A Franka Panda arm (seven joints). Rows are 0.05 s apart.
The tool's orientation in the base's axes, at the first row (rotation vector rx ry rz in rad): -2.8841 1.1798 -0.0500
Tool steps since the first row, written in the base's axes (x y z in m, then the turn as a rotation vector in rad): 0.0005 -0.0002 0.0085 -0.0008 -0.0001 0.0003; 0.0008 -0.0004 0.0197 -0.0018 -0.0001 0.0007; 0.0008 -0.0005 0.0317 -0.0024 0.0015 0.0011; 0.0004 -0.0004 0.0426 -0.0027 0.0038 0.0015; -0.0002 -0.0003 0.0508 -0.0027 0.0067 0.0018; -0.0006 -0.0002 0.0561 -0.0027 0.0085 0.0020; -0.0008 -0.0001 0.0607 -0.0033 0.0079 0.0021; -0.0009 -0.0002 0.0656 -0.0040 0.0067 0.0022; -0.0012 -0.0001 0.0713 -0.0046 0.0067 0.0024; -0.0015 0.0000 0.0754 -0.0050 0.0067 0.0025; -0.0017 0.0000 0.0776 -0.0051 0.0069 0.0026; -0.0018 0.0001 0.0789 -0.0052 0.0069 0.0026; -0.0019 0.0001 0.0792 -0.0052 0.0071 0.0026
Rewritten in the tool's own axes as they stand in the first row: 0.0007 -0.0005 -0.0085 -0.0005 0.0006 -0.0003; 0.0012 -0.0010 -0.0197 -0.0012 0.0013 -0.0008; 0.0016 -0.0013 -0.0316 -0.0027 0.0006 -0.0012; 0.0014 -0.0015 -0.0426 -0.0046 -0.0009 -0.0016; 0.0011 -0.0014 -0.0508 -0.0066 -0.0030 -0.0018; 0.0008 -0.0014 -0.0561 -0.0078 -0.0042 -0.0020; 0.0007 -0.0015 -0.0607 -0.0078 -0.0034 -0.0021; 0.0008 -0.0015 -0.0656 -0.0075 -0.0021 -0.0023; 0.0007 -0.0016 -0.0713 -0.0079 -0.0016 -0.0025; 0.0005 -0.0016 -0.0754 -0.0082 -0.0014 -0.0026; 0.0004 -0.0016 -0.0776 -0.0084 -0.0014 -0.0027; 0.0002 -0.0016 -0.0789 -0.0085 -0.0014 -0.0027; 0.0002 -0.0015 -0.0792 -0.0086 -0.0015 -0.0027
